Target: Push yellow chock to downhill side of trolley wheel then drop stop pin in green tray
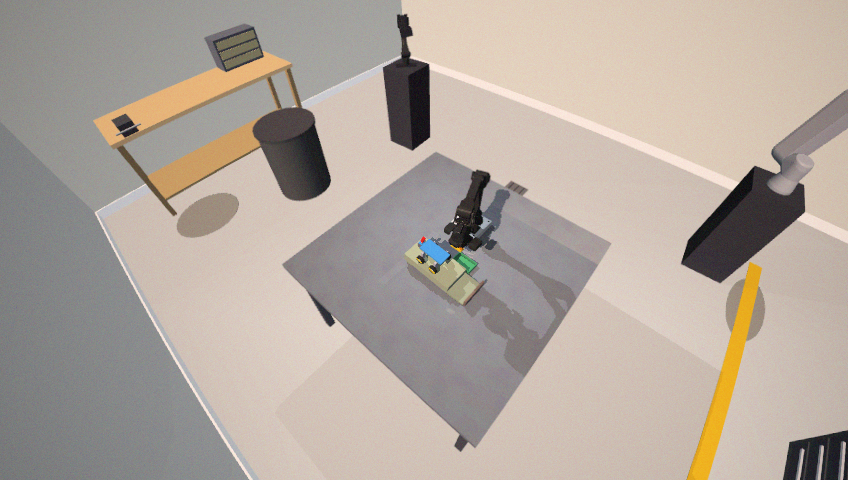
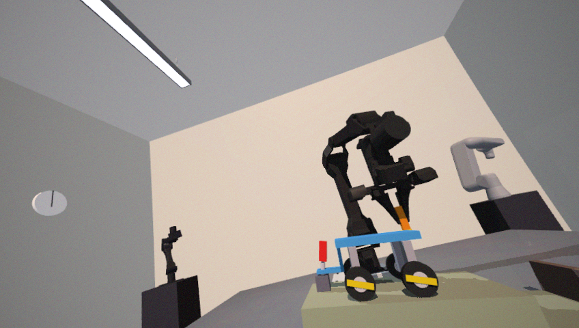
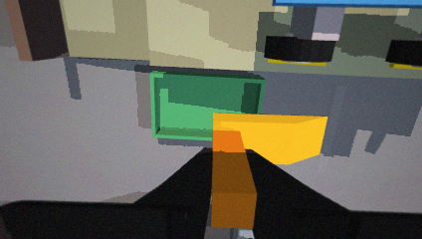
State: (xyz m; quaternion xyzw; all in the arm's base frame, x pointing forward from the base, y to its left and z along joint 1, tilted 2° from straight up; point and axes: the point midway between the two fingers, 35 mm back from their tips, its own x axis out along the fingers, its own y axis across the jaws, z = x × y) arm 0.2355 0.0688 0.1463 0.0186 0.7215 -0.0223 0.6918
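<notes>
Now: the red-headed stop pin 70 mm ahead of my gripper tip, 190 mm to the right of it and 30 mm below it. Also, from my gripper tip: trolley (100 mm ahead, 100 mm to the right, 50 mm below); then yellow chock (20 mm to the right, 10 mm below); then green tray (20 mm behind, 10 mm to the left, 170 mm below).
</notes>
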